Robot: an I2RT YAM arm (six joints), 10 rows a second.
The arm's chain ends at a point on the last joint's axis. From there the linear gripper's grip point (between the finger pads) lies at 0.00 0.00 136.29 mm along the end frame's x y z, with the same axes.
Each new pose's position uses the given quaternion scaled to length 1; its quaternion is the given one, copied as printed.
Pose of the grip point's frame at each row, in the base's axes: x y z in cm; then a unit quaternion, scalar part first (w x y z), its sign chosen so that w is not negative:
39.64, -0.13, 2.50, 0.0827, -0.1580, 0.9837, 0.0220
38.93, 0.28, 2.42, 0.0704, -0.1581, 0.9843, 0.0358
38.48, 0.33, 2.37, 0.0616, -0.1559, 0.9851, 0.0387
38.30, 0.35, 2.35, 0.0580, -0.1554, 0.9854, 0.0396
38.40, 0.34, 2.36, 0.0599, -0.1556, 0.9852, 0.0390
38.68, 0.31, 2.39, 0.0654, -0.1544, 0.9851, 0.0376
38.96, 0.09, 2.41, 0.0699, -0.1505, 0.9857, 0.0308
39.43, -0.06, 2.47, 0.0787, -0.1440, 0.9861, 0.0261
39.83, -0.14, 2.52, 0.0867, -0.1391, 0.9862, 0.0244
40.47, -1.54, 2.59, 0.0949, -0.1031, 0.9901, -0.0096
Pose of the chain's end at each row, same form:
37.52, -1.08, 15.93, 0.0827, -0.1580, 0.9837, 0.0220
37.20, -0.98, 15.88, 0.0704, -0.1581, 0.9843, 0.0358
36.99, -0.97, 15.85, 0.0616, -0.1559, 0.9851, 0.0387
36.91, -0.96, 15.84, 0.0580, -0.1554, 0.9854, 0.0396
36.96, -0.96, 15.85, 0.0599, -0.1556, 0.9852, 0.0390
37.08, -0.97, 15.86, 0.0654, -0.1544, 0.9851, 0.0376
37.21, -1.02, 15.88, 0.0699, -0.1505, 0.9857, 0.0308
37.42, -1.07, 15.91, 0.0787, -0.1440, 0.9861, 0.0261
37.59, -1.12, 15.93, 0.0867, -0.1391, 0.9862, 0.0244
37.88, -1.55, 15.97, 0.0949, -0.1031, 0.9901, -0.0096

